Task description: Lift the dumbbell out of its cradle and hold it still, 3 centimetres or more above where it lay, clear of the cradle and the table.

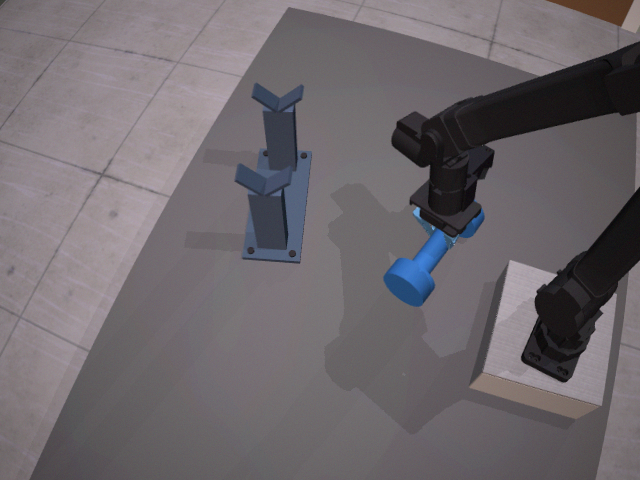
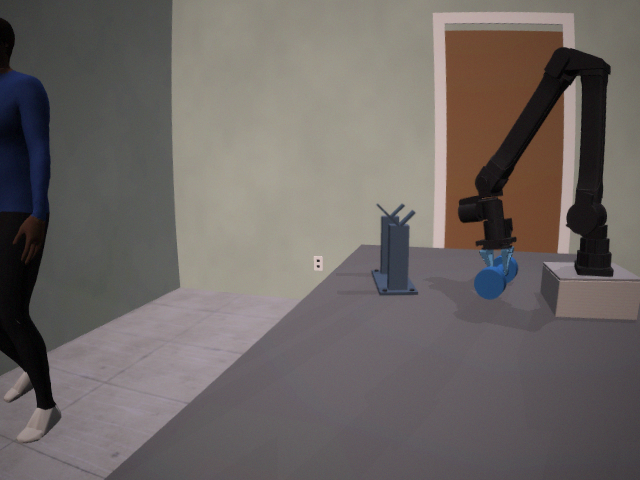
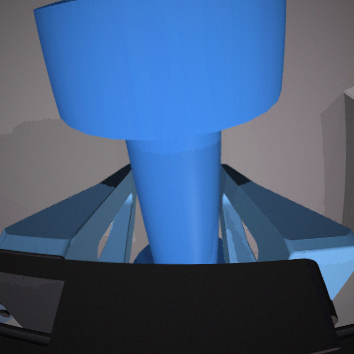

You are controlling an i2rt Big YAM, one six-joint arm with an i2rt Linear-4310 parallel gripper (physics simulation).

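Pixels of known places: gripper, fingertip midpoint: [image 1: 441, 240] [image 3: 177, 175]; arm's base at its link origin: [image 1: 556, 340] [image 2: 592, 271].
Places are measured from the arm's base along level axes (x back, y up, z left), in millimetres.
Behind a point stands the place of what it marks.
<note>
The blue dumbbell [image 1: 408, 281] @(x -255, y -14, z 22 mm) [image 2: 489, 282] @(x -257, y -47, z 22 mm) [image 3: 165, 70] @(x -240, y -14, z -158 mm) lies slantwise, apparently resting on the grey table [image 1: 206, 361] @(x -474, y -92, z 281 mm) [image 2: 361, 387] @(x -386, y -92, z 561 mm), to the right of the cradle. The slate-blue cradle [image 1: 268, 219] @(x -490, y 16, z 55 mm) [image 2: 398, 258] @(x -492, y 1, z 56 mm) has two upright posts with V-shaped tops, and its V tops hold nothing. My gripper [image 1: 443, 240] @(x -243, y -55, z -95 mm) [image 2: 497, 268] @(x -243, y -55, z -95 mm) [image 3: 177, 175] @(x -243, y -55, z -95 mm) points down and is shut on the dumbbell's handle, with one light-blue finger on each side, between the two round ends. The far end is partly hidden by the gripper.
The arm's base stands on a pale block [image 1: 504, 315] @(x -94, y -3, z 2 mm) [image 2: 594, 299] @(x 1, y -46, z 86 mm) to the right of the dumbbell. The cradle posts rise well above the table. A person [image 2: 23, 139] in a blue top stands on the floor to the left, beyond the table.
</note>
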